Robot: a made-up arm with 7 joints. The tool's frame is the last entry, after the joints. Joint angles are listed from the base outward. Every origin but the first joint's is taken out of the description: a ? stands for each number. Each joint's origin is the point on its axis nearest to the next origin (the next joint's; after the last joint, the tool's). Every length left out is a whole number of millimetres.
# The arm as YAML. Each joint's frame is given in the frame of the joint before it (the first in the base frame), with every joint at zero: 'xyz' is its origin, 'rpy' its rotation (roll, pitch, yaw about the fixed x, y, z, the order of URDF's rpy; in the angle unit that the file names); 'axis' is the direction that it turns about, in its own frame. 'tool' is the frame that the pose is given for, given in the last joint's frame.
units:
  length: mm
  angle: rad
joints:
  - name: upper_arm
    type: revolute
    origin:
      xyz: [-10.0, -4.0, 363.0]
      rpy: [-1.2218, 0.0, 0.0]
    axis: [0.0, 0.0, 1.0]
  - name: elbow
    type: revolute
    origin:
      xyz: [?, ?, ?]
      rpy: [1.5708, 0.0, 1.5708]
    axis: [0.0, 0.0, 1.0]
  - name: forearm
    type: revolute
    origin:
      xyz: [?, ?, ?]
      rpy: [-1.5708, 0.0, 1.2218]
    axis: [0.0, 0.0, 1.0]
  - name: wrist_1
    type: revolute
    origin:
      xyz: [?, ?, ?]
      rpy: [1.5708, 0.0, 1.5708]
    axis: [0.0, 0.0, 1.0]
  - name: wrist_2
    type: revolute
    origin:
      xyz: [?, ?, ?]
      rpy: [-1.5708, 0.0, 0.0]
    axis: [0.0, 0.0, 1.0]
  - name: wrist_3
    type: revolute
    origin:
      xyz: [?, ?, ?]
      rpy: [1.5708, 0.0, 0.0]
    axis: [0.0, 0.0, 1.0]
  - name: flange
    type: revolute
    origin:
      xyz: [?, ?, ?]
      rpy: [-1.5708, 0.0, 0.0]
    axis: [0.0, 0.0, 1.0]
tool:
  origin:
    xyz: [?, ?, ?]
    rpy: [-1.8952, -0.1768, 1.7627]
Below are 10 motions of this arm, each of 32 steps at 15 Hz.
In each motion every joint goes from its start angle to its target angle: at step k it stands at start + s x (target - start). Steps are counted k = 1, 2, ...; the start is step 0. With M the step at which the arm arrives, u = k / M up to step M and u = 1 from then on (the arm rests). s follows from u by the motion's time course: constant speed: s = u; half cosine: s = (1 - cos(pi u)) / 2; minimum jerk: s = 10 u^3 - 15 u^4 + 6 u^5.
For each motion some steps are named. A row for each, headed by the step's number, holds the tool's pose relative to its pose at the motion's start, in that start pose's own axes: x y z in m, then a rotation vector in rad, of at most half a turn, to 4 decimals.
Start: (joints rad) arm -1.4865 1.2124 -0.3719 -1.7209 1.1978 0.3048 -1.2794
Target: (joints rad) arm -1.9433 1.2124 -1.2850 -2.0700 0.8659 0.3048 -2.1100
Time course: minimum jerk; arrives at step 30
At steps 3, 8, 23, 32:
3: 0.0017 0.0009 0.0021 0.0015 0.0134 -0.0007
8: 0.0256 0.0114 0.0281 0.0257 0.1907 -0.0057
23: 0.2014 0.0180 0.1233 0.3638 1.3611 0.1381
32: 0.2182 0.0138 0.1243 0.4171 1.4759 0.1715

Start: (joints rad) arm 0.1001 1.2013 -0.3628 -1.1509 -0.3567 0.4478 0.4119
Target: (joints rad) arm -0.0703 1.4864 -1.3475 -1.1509 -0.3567 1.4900 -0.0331
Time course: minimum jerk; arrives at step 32
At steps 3, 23, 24, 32:
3: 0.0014 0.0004 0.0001 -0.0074 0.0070 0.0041
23: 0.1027 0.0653 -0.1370 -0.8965 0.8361 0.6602
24: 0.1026 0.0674 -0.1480 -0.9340 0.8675 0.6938
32: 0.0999 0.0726 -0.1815 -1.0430 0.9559 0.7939

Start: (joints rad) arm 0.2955 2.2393 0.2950 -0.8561 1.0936 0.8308 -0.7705
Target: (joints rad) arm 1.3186 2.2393 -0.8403 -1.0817 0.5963 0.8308 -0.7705
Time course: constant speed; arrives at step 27
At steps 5, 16, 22, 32:
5: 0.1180 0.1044 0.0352 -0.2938 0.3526 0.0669
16: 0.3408 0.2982 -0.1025 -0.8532 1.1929 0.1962
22: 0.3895 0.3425 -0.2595 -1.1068 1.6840 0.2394
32: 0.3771 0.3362 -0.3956 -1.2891 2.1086 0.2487

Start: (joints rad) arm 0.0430 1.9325 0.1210 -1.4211 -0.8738 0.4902 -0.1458
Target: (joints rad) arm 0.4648 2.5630 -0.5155 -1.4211 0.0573 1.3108 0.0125
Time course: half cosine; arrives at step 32
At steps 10, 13, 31, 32:
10: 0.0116 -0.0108 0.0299 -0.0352 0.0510 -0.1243
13: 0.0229 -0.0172 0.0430 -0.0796 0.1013 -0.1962
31: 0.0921 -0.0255 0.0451 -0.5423 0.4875 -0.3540
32: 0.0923 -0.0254 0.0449 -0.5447 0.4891 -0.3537

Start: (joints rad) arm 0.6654 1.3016 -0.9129 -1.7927 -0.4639 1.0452 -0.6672
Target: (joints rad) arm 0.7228 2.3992 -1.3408 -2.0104 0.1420 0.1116 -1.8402
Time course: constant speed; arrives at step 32
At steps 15, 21, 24, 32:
15: 0.1201 0.0262 -0.1878 0.2299 0.8049 0.1659
21: 0.1471 0.0208 -0.2773 0.3394 1.0526 0.2079
24: 0.1557 0.0140 -0.3230 0.3948 1.1565 0.2262
32: 0.1632 -0.0183 -0.4423 0.5275 1.3677 0.2733

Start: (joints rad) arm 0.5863 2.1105 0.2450 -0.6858 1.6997 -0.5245 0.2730
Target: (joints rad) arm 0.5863 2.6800 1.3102 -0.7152 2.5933 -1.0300 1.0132
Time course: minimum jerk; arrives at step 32
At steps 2, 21, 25, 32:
2: 0.0006 0.0004 0.0010 0.0043 -0.0035 -0.0020
21: 0.2876 0.0176 0.3230 1.1806 -1.3340 -1.0123
25: 0.3487 -0.0108 0.3770 1.3201 -1.6447 -1.2319
32: 0.3767 -0.0282 0.4016 1.3745 -1.8037 -1.3304

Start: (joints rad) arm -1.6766 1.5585 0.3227 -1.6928 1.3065 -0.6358 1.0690
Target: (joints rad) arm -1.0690 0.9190 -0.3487 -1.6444 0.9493 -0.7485 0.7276
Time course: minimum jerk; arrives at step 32
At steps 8, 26, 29, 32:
8: -0.0290 -0.0518 -0.0354 -0.0115 -0.0261 0.1178
26: 0.0835 -0.4297 -0.3975 -0.2247 -0.3880 0.8832
29: 0.1023 -0.4395 -0.4151 -0.2352 -0.4121 0.9089
32: 0.1056 -0.4411 -0.4181 -0.2369 -0.4162 0.9132

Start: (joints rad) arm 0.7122 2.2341 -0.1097 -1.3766 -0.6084 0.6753 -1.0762
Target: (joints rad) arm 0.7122 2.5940 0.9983 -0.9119 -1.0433 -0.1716 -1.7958
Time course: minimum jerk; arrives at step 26
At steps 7, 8, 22, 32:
7: 0.0082 0.0546 -0.0582 -0.1168 0.0610 0.0629
8: 0.0122 0.0735 -0.0824 -0.1617 0.0874 0.0842
22: 0.1358 0.1862 -0.5015 -0.7633 0.5960 0.2209
32: 0.1417 0.1844 -0.5140 -0.7787 0.6130 0.2212

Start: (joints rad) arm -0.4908 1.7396 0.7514 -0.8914 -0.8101 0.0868 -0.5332
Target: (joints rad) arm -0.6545 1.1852 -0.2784 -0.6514 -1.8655 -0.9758 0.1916
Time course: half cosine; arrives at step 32
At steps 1, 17, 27, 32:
1: 0.0013 -0.0004 0.0006 0.0035 0.0024 -0.0004
17: 0.2417 -0.1503 0.1130 0.9422 0.5281 -0.3211
27: 0.3308 -0.2964 0.1951 1.5639 1.0261 -0.7335
32: 0.3391 -0.3211 0.2089 1.6334 1.1256 -0.7955

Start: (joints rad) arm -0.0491 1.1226 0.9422 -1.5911 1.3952 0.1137 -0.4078
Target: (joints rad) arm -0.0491 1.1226 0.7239 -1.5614 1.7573 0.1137 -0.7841
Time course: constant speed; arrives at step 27
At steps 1, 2, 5, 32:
1: 0.0005 0.0017 -0.0022 -0.0075 0.0003 -0.0037
2: 0.0011 0.0034 -0.0044 -0.0150 0.0007 -0.0073
5: 0.0027 0.0084 -0.0110 -0.0374 0.0017 -0.0183
32: 0.0152 0.0403 -0.0636 -0.1956 0.0086 -0.0975

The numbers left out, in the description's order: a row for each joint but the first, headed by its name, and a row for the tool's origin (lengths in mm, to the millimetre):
elbow: -46.0 -16.0 0.0
forearm: 358.0 -131.0 0.0
wrist_1: 33.0 -70.0 0.0
wrist_2: 19.0 -341.0 0.0
wrist_3: 19.0 28.0 0.0
flange: -22.0 29.0 0.0
tool: -25.0 -12.0 0.0

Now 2 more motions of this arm.
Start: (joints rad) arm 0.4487 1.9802 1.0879 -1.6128 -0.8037 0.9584 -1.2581
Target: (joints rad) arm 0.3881 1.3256 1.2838 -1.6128 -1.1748 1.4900 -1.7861
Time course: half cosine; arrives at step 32
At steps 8, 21, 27, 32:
8: 0.0509 0.0084 0.0069 -0.0849 0.1445 -0.1110
21: 0.2695 -0.0040 0.0021 -0.3276 0.7937 -0.5615
27: 0.3451 -0.0272 -0.0129 -0.3771 1.0373 -0.7174
32: 0.3663 -0.0356 -0.0185 -0.3882 1.1085 -0.7620

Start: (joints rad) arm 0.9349 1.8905 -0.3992 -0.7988 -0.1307 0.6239 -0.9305
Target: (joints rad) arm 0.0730 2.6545 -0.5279 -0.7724 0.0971 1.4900 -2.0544
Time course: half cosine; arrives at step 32
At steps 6, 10, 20, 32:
6: -0.0227 0.0231 -0.0440 -0.1184 0.0209 -0.0369
10: -0.0463 0.0581 -0.1234 -0.2932 0.0595 -0.1351
20: 0.0128 0.1318 -0.4184 -0.5954 0.2106 -0.7463
32: 0.1597 0.1247 -0.5793 -0.4552 0.2850 -1.2530

